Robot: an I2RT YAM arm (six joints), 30 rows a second.
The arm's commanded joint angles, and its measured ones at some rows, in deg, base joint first. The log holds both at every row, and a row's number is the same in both.
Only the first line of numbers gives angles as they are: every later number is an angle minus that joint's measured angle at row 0.
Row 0, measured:
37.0 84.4 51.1 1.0 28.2 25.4
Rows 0 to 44, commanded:
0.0 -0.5 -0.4 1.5 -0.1 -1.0
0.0 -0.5 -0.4 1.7 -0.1 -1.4
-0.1 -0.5 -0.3 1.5 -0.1 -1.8
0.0 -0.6 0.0 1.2 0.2 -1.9
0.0 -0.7 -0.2 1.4 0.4 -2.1
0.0 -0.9 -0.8 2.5 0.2 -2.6
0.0 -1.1 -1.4 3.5 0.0 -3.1
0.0 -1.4 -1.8 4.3 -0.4 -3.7
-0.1 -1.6 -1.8 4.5 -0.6 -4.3
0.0 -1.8 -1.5 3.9 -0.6 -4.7
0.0 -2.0 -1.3 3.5 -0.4 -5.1
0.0 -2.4 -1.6 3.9 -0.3 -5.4
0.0 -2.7 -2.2 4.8 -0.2 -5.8
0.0 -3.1 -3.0 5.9 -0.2 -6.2
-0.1 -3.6 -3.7 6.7 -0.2 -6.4
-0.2 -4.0 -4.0 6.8 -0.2 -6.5
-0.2 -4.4 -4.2 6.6 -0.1 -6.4
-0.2 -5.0 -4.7 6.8 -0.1 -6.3
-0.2 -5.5 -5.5 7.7 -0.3 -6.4
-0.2 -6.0 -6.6 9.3 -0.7 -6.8
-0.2 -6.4 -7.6 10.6 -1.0 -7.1
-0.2 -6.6 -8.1 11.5 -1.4 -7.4
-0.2 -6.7 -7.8 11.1 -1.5 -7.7
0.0 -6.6 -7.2 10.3 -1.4 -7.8
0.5 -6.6 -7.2 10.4 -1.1 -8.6
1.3 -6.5 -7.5 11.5 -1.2 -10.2
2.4 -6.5 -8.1 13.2 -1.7 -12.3
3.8 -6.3 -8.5 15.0 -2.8 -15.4
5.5 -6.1 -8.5 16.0 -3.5 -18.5
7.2 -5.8 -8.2 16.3 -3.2 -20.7
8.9 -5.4 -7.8 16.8 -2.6 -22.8
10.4 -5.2 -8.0 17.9 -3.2 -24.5
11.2 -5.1 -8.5 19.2 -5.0 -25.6
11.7 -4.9 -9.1 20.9 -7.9 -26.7
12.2 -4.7 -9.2 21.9 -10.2 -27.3
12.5 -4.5 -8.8 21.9 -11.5 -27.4
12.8 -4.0 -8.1 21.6 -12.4 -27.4
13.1 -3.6 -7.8 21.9 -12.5 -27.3
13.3 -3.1 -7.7 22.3 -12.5 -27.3
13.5 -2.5 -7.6 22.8 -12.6 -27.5
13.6 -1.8 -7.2 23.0 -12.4 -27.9
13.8 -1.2 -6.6 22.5 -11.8 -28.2
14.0 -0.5 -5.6 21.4 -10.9 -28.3
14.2 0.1 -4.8 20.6 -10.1 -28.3
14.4 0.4 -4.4 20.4 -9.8 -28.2
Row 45, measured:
13.9 -0.4 -5.8 19.8 -10.6 -26.9
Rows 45 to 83, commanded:
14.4 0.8 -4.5 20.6 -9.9 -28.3
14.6 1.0 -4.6 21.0 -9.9 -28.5
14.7 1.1 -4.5 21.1 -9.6 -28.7
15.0 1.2 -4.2 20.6 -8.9 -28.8
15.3 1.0 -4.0 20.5 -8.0 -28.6
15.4 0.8 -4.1 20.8 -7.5 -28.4
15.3 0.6 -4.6 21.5 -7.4 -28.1
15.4 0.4 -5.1 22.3 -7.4 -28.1
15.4 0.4 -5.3 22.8 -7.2 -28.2
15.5 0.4 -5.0 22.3 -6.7 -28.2
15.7 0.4 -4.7 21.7 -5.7 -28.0
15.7 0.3 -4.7 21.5 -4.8 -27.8
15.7 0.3 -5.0 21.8 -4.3 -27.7
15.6 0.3 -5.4 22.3 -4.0 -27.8
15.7 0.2 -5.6 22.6 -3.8 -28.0
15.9 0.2 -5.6 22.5 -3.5 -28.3
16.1 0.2 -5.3 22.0 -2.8 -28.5
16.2 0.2 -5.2 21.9 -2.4 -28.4
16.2 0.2 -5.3 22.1 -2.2 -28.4
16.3 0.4 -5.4 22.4 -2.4 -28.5
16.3 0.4 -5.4 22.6 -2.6 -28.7
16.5 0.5 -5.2 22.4 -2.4 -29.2
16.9 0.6 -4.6 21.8 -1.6 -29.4
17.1 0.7 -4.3 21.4 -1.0 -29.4
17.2 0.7 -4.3 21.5 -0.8 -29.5
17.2 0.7 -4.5 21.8 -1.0 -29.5
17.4 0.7 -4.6 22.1 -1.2 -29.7
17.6 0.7 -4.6 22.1 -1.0 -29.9
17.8 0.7 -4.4 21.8 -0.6 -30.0
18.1 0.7 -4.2 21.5 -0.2 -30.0
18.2 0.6 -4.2 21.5 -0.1 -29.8
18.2 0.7 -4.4 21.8 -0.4 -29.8
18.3 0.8 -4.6 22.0 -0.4 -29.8
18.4 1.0 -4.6 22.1 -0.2 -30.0
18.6 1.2 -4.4 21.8 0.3 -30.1
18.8 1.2 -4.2 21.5 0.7 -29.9
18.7 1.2 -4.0 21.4 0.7 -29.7
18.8 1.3 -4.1 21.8 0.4 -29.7
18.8 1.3 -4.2 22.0 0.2 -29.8
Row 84, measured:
18.6 1.1 -4.6 20.9 -0.7 -29.7
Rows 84 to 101, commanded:
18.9 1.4 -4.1 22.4 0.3 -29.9
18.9 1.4 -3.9 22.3 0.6 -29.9
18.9 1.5 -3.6 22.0 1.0 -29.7
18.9 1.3 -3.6 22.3 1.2 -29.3
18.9 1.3 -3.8 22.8 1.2 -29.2
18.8 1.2 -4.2 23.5 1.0 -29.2
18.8 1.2 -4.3 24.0 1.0 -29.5
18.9 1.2 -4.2 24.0 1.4 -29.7
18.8 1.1 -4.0 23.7 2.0 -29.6
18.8 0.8 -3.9 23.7 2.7 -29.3
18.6 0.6 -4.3 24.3 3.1 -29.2
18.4 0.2 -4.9 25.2 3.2 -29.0
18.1 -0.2 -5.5 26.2 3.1 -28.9
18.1 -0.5 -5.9 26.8 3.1 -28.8
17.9 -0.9 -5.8 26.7 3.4 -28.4
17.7 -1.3 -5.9 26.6 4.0 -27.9
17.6 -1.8 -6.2 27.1 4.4 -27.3
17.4 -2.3 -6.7 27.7 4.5 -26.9
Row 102, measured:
17.7 -1.2 -6.2 24.2 2.5 -28.8
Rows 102 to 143, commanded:
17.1 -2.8 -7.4 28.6 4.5 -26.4
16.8 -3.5 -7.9 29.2 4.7 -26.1
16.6 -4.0 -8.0 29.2 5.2 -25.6
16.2 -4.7 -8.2 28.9 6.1 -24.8
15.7 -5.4 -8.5 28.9 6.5 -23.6
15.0 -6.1 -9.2 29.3 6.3 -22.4
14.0 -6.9 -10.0 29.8 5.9 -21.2
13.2 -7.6 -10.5 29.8 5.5 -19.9
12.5 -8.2 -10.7 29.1 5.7 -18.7
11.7 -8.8 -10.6 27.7 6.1 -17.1
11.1 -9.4 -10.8 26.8 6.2 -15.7
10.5 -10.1 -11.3 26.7 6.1 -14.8
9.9 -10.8 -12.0 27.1 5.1 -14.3
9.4 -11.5 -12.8 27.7 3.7 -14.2
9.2 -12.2 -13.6 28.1 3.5 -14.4
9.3 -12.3 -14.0 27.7 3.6 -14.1
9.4 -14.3 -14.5 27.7 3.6 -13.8
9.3 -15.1 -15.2 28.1 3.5 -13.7
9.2 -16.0 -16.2 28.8 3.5 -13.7
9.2 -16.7 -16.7 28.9 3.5 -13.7
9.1 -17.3 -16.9 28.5 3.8 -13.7
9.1 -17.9 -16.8 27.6 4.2 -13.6
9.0 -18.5 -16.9 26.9 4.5 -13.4
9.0 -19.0 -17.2 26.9 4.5 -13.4
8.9 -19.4 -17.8 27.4 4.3 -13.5
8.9 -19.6 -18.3 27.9 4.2 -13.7
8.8 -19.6 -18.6 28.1 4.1 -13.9
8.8 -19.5 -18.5 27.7 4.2 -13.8
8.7 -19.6 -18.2 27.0 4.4 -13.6
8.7 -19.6 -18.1 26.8 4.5 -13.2
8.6 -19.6 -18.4 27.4 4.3 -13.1
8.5 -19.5 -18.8 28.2 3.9 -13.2
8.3 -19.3 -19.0 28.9 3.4 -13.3
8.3 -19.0 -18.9 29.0 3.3 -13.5
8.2 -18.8 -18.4 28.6 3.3 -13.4
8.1 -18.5 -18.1 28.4 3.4 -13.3
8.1 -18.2 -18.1 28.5 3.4 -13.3
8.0 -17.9 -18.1 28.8 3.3 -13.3
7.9 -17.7 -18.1 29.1 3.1 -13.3
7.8 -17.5 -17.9 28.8 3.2 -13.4
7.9 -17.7 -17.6 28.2 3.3 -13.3
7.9 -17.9 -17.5 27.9 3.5 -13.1
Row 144, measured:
7.9 -17.7 -18.2 27.1 3.2 -13.5
